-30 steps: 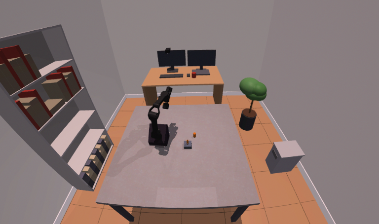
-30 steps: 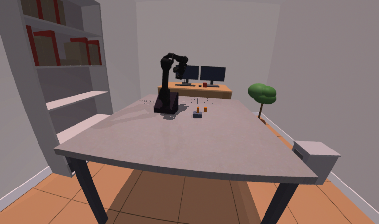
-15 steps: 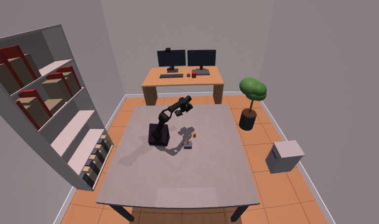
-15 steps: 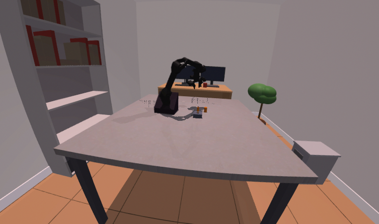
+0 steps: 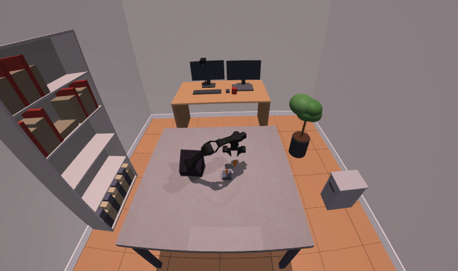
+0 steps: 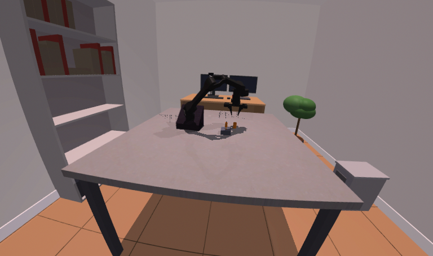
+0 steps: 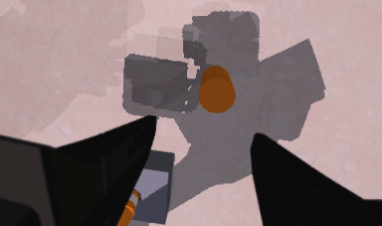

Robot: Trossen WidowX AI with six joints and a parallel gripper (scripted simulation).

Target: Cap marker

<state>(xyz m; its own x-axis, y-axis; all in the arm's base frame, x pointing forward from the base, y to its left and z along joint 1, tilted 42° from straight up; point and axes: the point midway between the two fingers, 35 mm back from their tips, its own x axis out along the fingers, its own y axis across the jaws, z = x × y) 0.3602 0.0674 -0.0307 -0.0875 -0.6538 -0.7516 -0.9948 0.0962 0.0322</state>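
Now: the orange cap 1 cm ahead of my gripper tip and 8 cm below it. From my gripper tip the other things lie so: holder block 6 cm behind, 13 cm to the right, 9 cm below.
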